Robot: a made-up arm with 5 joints.
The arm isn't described. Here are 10 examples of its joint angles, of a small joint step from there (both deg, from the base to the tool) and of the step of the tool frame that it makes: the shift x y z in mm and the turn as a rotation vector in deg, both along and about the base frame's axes.
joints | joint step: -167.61 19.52 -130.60 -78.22 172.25 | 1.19 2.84 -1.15 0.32 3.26
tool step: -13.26 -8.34 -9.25 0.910 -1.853 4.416
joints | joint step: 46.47 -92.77 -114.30 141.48 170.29 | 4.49 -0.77 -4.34 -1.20 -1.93
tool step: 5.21 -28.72 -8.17 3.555 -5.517 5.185
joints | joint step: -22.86 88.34 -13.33 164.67 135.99 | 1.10 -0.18 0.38 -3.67 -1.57
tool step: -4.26 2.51 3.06 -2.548 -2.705 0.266
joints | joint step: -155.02 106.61 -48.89 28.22 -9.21 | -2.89 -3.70 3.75 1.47 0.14
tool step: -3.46 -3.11 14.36 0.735 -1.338 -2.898
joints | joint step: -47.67 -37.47 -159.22 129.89 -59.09 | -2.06 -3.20 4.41 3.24 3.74
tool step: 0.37 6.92 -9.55 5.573 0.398 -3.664
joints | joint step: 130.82 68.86 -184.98 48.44 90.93 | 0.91 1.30 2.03 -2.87 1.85
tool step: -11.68 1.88 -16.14 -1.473 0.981 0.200
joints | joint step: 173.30 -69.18 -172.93 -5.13 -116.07 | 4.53 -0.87 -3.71 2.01 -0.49
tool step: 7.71 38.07 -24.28 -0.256 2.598 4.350
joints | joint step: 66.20 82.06 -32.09 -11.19 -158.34 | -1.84 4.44 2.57 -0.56 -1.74
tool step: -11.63 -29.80 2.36 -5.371 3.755 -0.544
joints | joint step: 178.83 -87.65 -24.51 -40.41 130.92 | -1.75 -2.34 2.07 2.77 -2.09
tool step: -1.11 -1.05 -7.17 0.913 -2.534 -3.583
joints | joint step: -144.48 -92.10 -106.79 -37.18 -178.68 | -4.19 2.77 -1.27 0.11 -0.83
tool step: 10.89 -28.93 15.67 0.318 -1.720 -4.663
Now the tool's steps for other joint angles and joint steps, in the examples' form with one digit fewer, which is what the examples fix.
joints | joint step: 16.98 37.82 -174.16 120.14 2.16 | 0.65 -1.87 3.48 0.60 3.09
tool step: -2.2 3.4 -0.7 0.11 2.35 -2.33
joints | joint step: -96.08 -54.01 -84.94 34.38 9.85 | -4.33 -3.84 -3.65 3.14 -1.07
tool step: 6.9 42.0 5.8 -4.16 1.64 -4.64
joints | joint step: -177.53 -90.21 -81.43 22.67 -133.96 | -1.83 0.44 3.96 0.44 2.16
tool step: -24.6 -7.9 2.9 -1.06 -4.87 -0.03
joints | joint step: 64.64 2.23 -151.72 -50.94 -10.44 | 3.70 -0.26 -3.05 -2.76 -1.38
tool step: -9.5 -15.3 -3.7 5.79 -1.92 2.43
